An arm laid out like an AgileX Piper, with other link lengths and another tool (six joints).
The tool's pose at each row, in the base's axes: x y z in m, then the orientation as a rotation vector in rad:
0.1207, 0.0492, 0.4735, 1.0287, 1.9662, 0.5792
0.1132, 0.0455, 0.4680, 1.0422, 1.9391, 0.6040
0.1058, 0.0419, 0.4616, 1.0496, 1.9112, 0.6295
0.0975, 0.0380, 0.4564, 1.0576, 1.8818, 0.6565
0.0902, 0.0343, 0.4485, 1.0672, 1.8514, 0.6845
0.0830, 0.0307, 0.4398, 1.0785, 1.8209, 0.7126
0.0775, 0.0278, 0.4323, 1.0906, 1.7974, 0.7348
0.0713, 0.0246, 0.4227, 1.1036, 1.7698, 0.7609
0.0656, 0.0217, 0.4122, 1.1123, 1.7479, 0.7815
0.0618, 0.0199, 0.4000, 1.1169, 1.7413, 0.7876
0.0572, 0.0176, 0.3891, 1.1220, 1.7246, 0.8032
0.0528, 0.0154, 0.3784, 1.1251, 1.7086, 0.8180
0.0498, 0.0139, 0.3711, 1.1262, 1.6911, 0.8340
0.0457, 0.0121, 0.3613, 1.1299, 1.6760, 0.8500
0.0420, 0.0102, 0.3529, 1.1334, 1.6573, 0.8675
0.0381, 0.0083, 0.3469, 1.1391, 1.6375, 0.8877
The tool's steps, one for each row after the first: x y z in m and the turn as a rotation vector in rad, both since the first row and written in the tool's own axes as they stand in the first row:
0.0019, -0.0093, -0.0033, -0.0192, -0.0094, 0.0236
0.0042, -0.0191, -0.0059, -0.0418, -0.0192, 0.0435
0.0061, -0.0286, -0.0100, -0.0656, -0.0292, 0.0649
0.0090, -0.0395, -0.0118, -0.0895, -0.0389, 0.0883
0.0123, -0.0508, -0.0131, -0.1125, -0.0481, 0.1132
0.0151, -0.0601, -0.0135, -0.1288, -0.0543, 0.1352
0.0189, -0.0713, -0.0134, -0.1484, -0.0612, 0.1603
0.0231, -0.0828, -0.0124, -0.1646, -0.0667, 0.1793
0.0284, -0.0940, -0.0088, -0.1684, -0.0682, 0.1863
0.0330, -0.1050, -0.0066, -0.1814, -0.0724, 0.1998
0.0375, -0.1156, -0.0044, -0.1946, -0.0765, 0.2114
0.0405, -0.1229, -0.0029, -0.2101, -0.0813, 0.2226
0.0448, -0.1326, -0.0009, -0.2232, -0.0838, 0.2350
0.0483, -0.1412, 0.0006, -0.2387, -0.0881, 0.2489
0.0507, -0.1482, 0.0007, -0.2549, -0.0914, 0.2657

